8 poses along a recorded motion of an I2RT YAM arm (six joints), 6.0 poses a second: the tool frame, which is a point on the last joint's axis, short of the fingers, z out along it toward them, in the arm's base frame.
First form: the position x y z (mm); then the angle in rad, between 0 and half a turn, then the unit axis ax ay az.
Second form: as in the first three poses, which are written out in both.
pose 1, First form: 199.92, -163.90, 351.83, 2.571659, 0.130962, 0.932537, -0.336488
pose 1, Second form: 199.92, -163.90, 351.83; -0.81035, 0.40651, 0.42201; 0.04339, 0.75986, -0.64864; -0.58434, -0.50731, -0.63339
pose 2, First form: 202.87, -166.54, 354.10, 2.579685, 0.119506, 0.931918, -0.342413
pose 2, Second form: 202.87, -166.54, 354.10; -0.81987, 0.38805, 0.42098; 0.02318, 0.75717, -0.65281; -0.57208, -0.52546, -0.62977
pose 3, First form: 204.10, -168.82, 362.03, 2.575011, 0.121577, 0.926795, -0.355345
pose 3, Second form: 204.10, -168.82, 362.03; -0.81649, 0.39848, 0.41781; 0.01702, 0.73994, -0.67246; -0.57711, -0.54195, -0.61093
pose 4, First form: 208.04, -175.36, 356.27, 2.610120, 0.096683, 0.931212, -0.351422
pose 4, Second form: 208.04, -175.36, 356.27; -0.84466, 0.34575, 0.40867; -0.01046, 0.75263, -0.65836; -0.53521, -0.56036, -0.63210
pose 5, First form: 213.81, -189.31, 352.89, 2.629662, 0.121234, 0.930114, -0.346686
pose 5, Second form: 213.81, -189.31, 352.89; -0.84429, 0.38089, 0.37695; 0.04124, 0.74752, -0.66296; -0.53430, -0.54419, -0.64683
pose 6, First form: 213.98, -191.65, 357.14, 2.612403, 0.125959, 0.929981, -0.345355
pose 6, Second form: 213.98, -191.65, 357.14; -0.83366, 0.39260, 0.38843; 0.04391, 0.74821, -0.66200; -0.55054, -0.53483, -0.64099
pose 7, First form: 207.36, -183.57, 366.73, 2.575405, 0.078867, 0.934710, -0.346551
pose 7, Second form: 207.36, -183.57, 366.73; -0.83248, 0.32183, 0.45100; -0.04996, 0.76708, -0.63961; -0.55179, -0.55500, -0.62250
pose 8, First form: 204.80, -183.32, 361.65, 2.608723, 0.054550, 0.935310, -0.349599
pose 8, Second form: 204.80, -183.32, 361.65; -0.85581, 0.27257, 0.43965; -0.08263, 0.76697, -0.63634; -0.51064, -0.58092, -0.63386
